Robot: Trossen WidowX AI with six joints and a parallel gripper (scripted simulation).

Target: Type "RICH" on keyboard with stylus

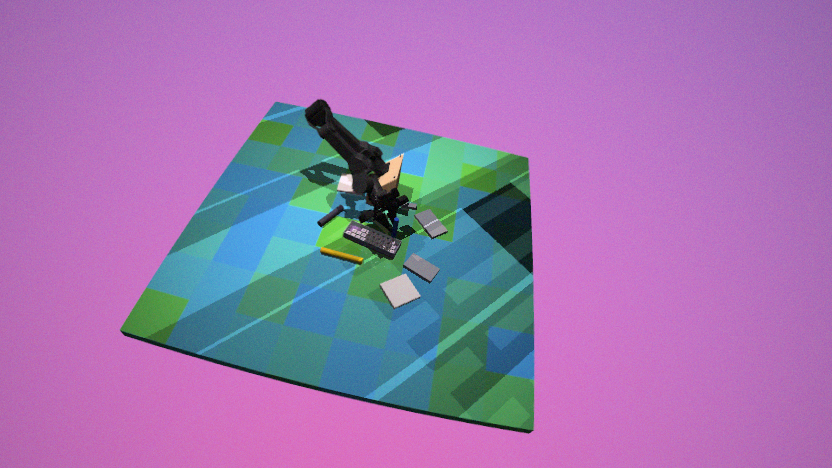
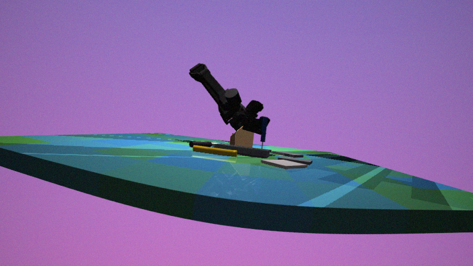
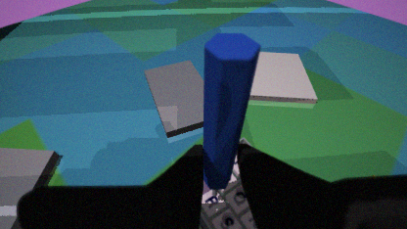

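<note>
Right now my gripper tip is 170 mm to the left of the yellow bar, 90 mm short of it and 70 mm above it. From my gripper tip the other things lie so: stylus: 20 mm below.
</note>
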